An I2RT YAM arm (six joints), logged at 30 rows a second.
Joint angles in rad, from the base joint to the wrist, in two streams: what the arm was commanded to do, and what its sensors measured. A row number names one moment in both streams.
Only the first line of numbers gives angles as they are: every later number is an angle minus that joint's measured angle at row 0.
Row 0, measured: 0.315 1.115 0.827 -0.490 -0.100 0.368
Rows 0 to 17, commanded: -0.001 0.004 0.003 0.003 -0.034 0.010; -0.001 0.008 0.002 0.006 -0.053 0.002; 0.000 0.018 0.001 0.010 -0.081 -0.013; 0.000 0.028 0.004 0.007 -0.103 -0.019; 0.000 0.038 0.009 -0.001 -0.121 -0.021; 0.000 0.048 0.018 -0.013 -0.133 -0.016; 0.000 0.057 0.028 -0.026 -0.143 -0.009; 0.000 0.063 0.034 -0.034 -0.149 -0.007; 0.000 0.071 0.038 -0.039 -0.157 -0.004; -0.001 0.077 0.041 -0.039 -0.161 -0.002; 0.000 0.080 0.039 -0.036 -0.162 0.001; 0.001 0.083 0.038 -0.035 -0.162 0.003; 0.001 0.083 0.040 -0.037 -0.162 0.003; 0.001 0.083 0.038 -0.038 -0.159 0.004; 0.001 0.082 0.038 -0.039 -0.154 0.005; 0.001 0.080 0.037 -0.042 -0.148 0.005; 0.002 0.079 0.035 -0.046 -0.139 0.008; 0.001 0.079 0.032 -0.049 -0.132 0.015
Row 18, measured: 0.000 0.081 0.007 -0.018 -0.137 -0.001
